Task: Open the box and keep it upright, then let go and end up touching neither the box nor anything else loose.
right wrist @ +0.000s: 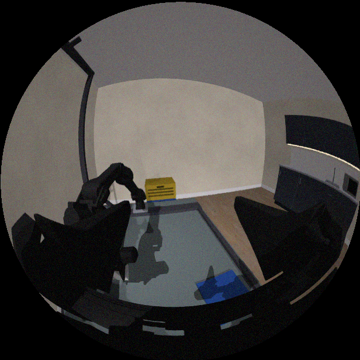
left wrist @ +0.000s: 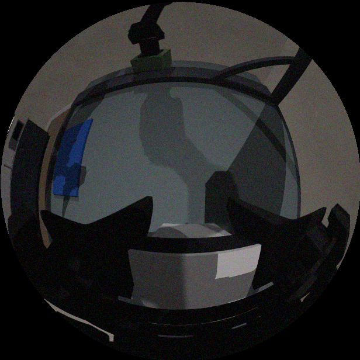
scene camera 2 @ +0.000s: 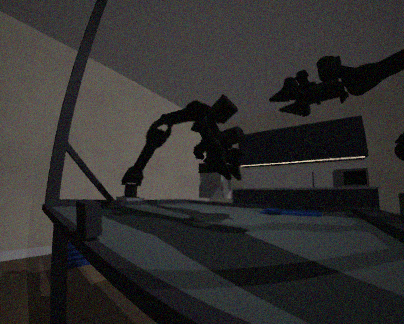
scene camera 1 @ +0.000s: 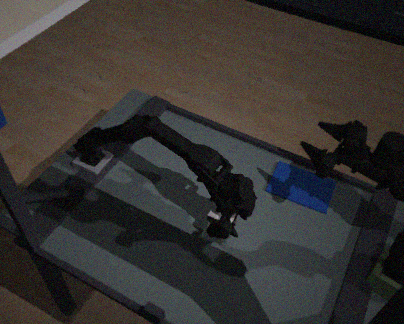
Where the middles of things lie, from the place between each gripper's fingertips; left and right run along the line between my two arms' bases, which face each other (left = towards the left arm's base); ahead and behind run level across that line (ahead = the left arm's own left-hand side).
The flat blue panel (scene camera 1: pixel 297 185) lies 150 mm ahead of my right hand, 20 mm to the right of it and 390 mm below it.
My left gripper is now 32 cm short of the flat blue panel, 11 cm to the left of it and 11 cm above it.
